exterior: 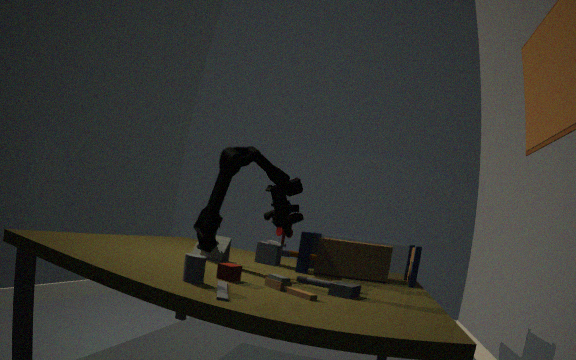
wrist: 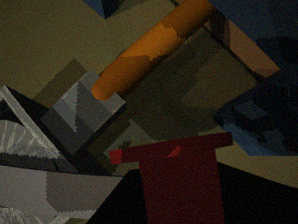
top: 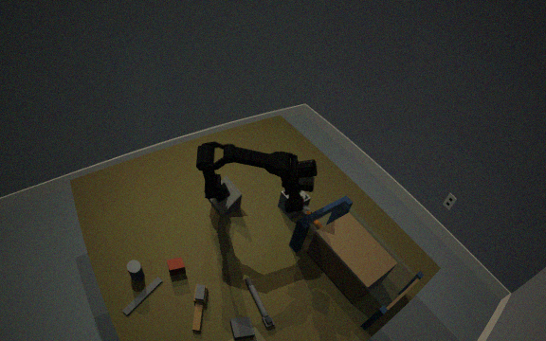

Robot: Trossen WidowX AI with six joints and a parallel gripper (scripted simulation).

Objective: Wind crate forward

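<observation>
Now: the grey crank handle 4 cm behind my gripper tip, 3 cm below it and 1 cm to the left of it. From my gripper tip the other things lie so: grey block 40 cm to the right, 34 cm ahead, 11 cm below; grey winch 10 cm below, 10 cm behind, 4 cm to the left; red grip 1 cm to the right, 1 cm behind.
</observation>
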